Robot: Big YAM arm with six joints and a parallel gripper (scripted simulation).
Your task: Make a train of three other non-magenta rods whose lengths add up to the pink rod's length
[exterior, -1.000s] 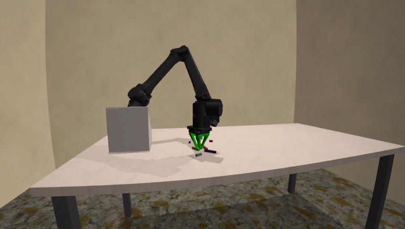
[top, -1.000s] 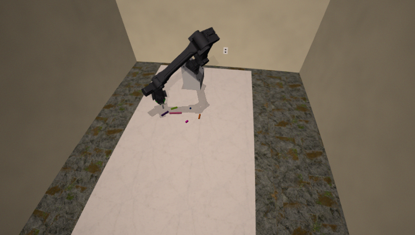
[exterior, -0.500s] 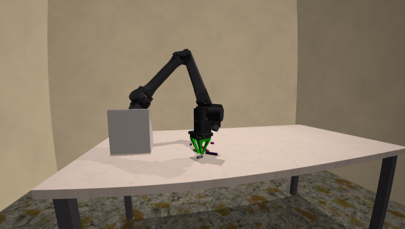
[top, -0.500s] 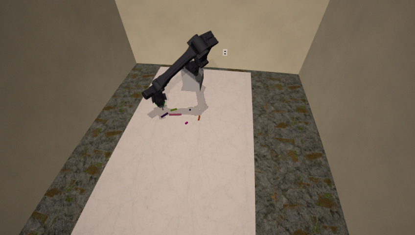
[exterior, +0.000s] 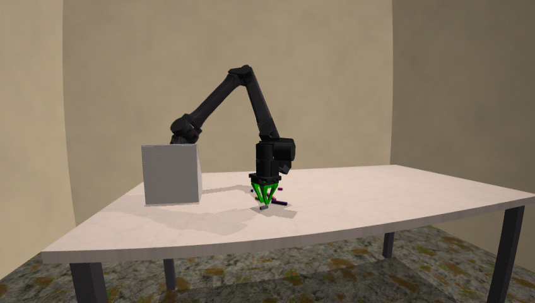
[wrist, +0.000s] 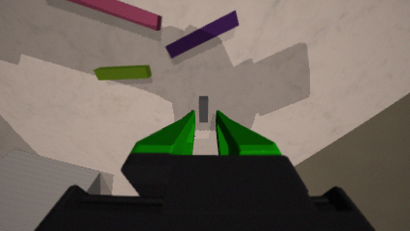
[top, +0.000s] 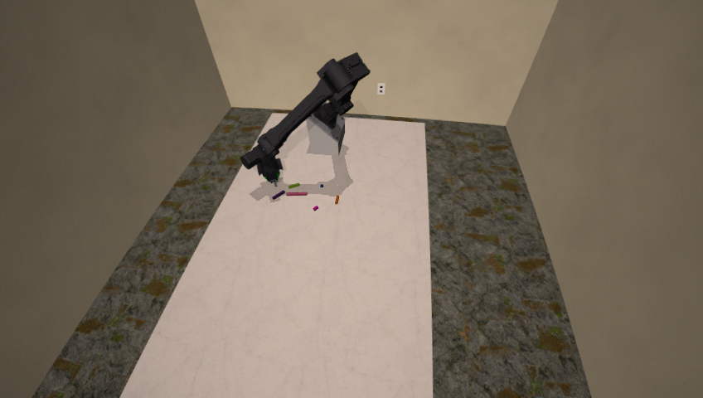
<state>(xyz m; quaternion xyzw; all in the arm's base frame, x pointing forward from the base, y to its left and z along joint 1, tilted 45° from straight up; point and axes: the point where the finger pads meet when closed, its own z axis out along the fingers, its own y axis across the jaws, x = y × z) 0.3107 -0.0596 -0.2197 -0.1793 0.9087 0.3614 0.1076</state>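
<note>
The grey rod lies 20 mm below my hand. From my hand the other things lie so: pink rod: 110 mm to the left, 50 mm ahead, 20 mm below; then purple rod: 60 mm ahead, 30 mm to the left, 20 mm below; then lime rod: 90 mm to the left, 20 mm below, 10 mm ahead.
</note>
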